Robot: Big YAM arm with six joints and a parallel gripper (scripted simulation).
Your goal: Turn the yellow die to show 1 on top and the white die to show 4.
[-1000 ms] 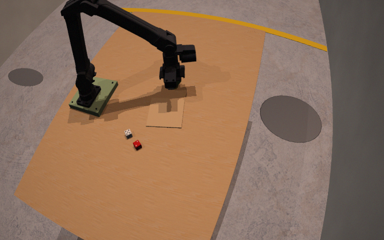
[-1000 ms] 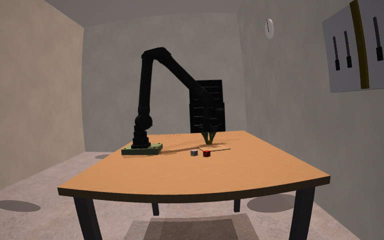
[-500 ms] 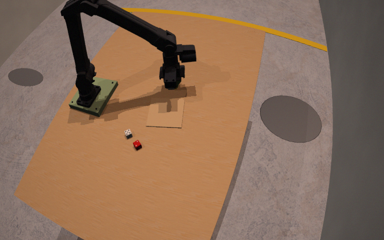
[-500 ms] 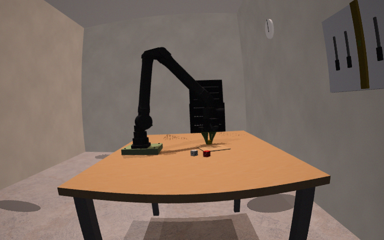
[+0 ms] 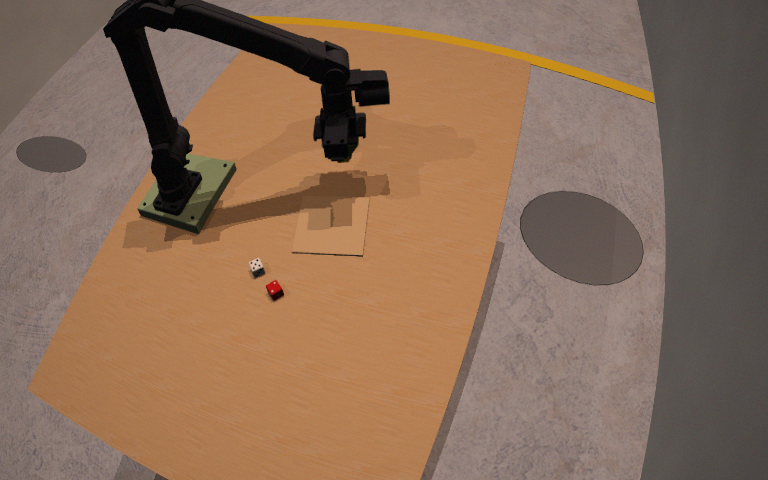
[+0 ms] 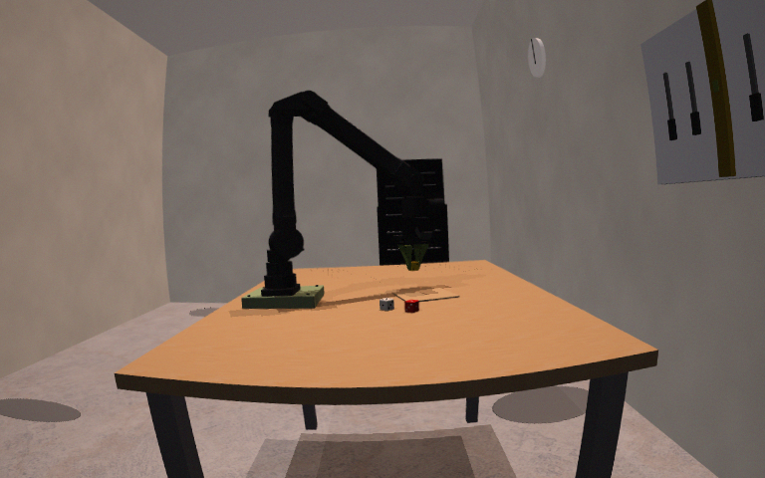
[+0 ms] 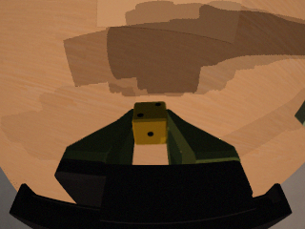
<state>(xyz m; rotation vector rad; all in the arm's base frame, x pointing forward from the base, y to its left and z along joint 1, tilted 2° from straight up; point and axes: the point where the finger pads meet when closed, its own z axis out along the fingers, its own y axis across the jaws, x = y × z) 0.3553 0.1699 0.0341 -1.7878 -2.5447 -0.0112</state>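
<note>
The tan mat lies 13 cm to the right of my hand, 6 cm below it and 2 cm ahead of it. From my hand the other things lie so: yellow die: right at my hand; then red die: 31 cm to the right, 5 cm below, 2 cm behind; then white die: 28 cm to the right, 8 cm behind, 5 cm below.
</note>
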